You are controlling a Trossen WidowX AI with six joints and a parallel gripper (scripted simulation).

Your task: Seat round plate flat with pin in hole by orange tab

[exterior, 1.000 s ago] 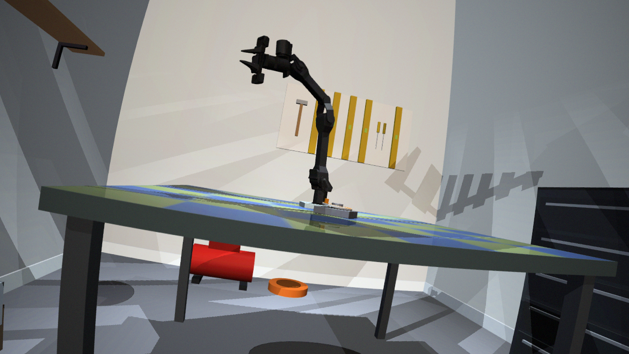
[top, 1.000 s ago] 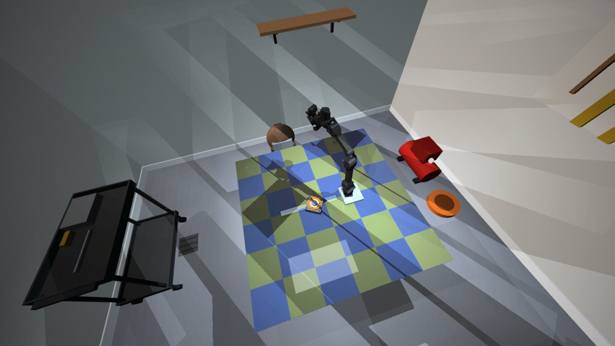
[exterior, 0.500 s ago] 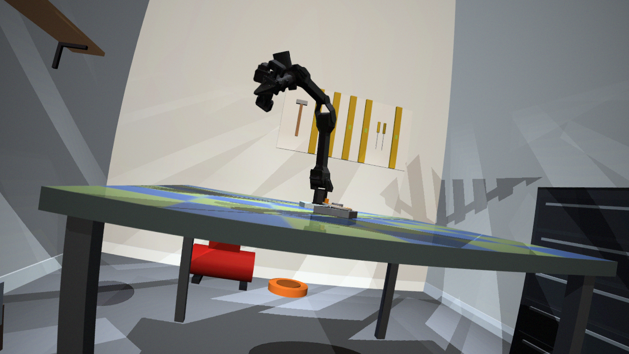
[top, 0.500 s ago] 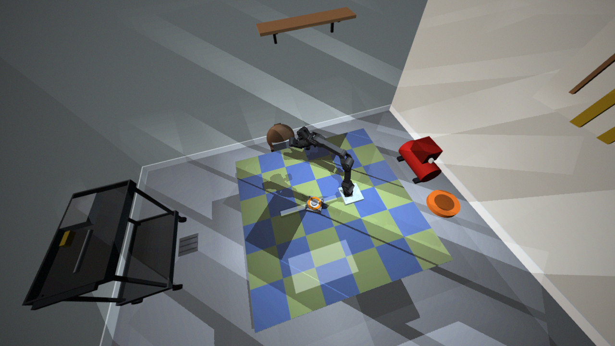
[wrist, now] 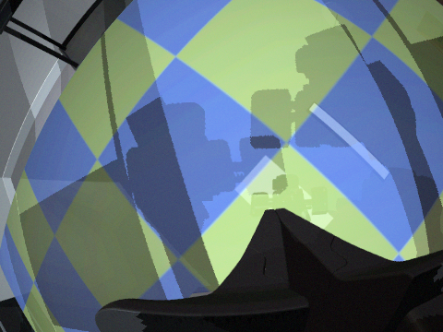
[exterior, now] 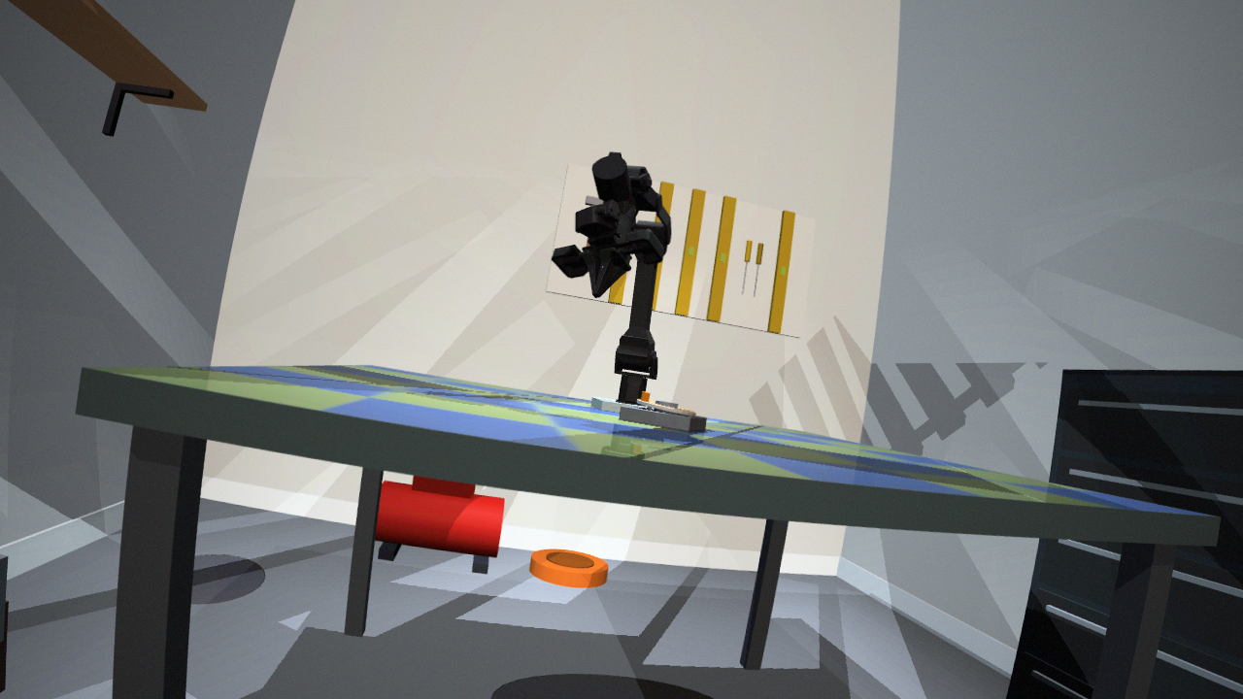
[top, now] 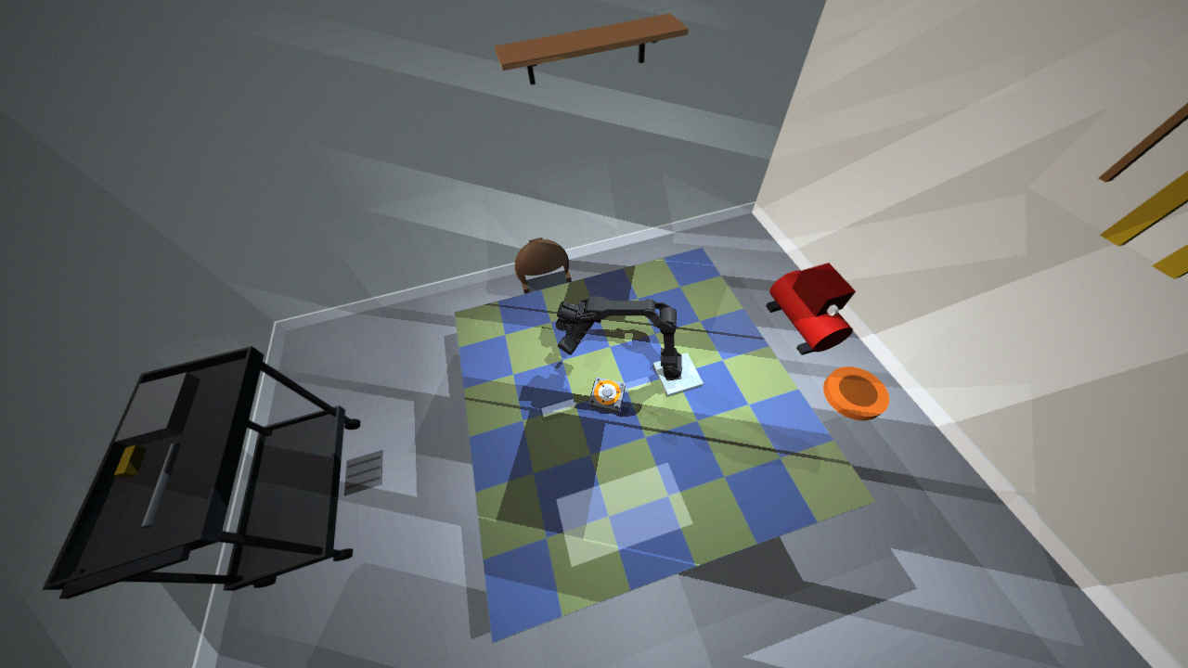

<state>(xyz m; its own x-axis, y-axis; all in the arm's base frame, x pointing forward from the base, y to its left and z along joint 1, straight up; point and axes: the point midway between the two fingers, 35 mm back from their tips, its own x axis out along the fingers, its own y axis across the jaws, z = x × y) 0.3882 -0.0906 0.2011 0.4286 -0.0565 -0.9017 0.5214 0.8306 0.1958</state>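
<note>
Now: the plate 15 cm below my gripper tip, 13 cm to the left of it and 11 cm behind it. Also, from my gripper tip: grey square base (17 cm below, 15 cm to the left, 12 cm behind).
</note>
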